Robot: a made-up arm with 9 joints. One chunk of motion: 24 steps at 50 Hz.
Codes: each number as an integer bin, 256 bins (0 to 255) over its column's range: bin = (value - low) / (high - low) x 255, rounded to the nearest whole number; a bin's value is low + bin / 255 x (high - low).
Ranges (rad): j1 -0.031..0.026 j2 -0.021..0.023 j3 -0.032..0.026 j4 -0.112..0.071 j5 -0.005..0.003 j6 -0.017..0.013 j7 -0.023..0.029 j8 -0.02..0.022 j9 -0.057..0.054
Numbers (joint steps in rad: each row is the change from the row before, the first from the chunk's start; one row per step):
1: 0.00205 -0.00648 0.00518 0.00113 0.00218 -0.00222 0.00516 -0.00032 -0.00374
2: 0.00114 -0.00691 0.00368 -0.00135 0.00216 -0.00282 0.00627 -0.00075 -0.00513
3: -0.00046 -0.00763 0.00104 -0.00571 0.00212 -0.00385 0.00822 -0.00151 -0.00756
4: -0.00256 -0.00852 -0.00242 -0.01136 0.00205 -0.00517 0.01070 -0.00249 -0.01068
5: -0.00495 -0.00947 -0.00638 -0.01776 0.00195 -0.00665 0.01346 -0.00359 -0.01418
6: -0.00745 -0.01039 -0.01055 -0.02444 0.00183 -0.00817 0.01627 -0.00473 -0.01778
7: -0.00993 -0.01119 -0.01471 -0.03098 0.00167 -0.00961 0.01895 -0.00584 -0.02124
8: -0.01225 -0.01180 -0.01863 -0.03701 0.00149 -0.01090 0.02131 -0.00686 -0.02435
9: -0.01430 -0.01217 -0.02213 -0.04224 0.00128 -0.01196 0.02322 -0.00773 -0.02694
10: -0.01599 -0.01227 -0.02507 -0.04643 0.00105 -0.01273 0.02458 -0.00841 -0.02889
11: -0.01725 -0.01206 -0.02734 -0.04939 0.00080 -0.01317 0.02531 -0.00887 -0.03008
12: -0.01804 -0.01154 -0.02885 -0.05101 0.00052 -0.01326 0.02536 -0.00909 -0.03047
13: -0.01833 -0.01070 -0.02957 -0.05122 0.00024 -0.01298 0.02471 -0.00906 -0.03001
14: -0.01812 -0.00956 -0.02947 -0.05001 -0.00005 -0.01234 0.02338 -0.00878 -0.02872
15: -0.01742 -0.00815 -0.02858 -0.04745 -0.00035 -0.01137 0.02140 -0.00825 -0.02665
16: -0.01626 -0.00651 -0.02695 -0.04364 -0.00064 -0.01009 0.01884 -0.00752 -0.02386
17: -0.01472 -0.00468 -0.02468 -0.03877 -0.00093 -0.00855 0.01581 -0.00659 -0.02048
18: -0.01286 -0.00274 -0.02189 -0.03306 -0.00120 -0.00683 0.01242 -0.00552 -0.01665
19: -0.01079 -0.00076 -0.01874 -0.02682 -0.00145 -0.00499 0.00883 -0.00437 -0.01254
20: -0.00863 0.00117 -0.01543 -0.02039 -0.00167 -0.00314 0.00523 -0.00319 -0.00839
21: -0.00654 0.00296 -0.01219 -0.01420 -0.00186 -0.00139 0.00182 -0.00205 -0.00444
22: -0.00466 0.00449 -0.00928 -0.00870 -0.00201 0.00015 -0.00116 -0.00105 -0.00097
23: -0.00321 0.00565 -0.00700 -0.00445 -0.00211 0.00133 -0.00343 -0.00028 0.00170
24: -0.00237 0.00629 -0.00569 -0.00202 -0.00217 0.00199 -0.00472 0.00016 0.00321
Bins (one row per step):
1: 148 84 163 158 229 126 138 119 122
2: 144 82 157 154 228 121 144 117 119
3: 137 77 145 148 227 112 153 112 114
4: 127 72 130 140 225 101 165 106 106
5: 117 67 113 131 222 88 179 100 98
6: 105 61 94 122 218 75 193 93 90
7: 94 57 76 113 213 63 206 86 82
8: 84 53 59 104 207 52 217 80 75
9: 75 51 43 97 200 43 227 74 69
10: 67 51 30 91 193 36 233 70 65
11: 62 52 20 87 185 33 237 68 62
12: 58 55 14 85 176 32 237 66 61
13: 57 60 11 85 167 34 234 66 62
14: 58 66 11 86 158 40 227 68 65
15: 61 74 15 90 148 48 218 71 70
16: 66 84 22 95 139 59 205 76 76
17: 73 95 32 102 130 72 190 81 84
18: 81 106 44 110 121 86 174 88 93
19: 90 117 58 119 113 102 156 95 102
20: 100 128 73 128 106 118 138 102 112
21: 109 139 87 136 100 133 122 109 121
22: 118 148 100 144 95 146 107 115 129
23: 124 154 110 150 92 156 96 120 135
24: 128 158 116 153 90 161 90 122 138

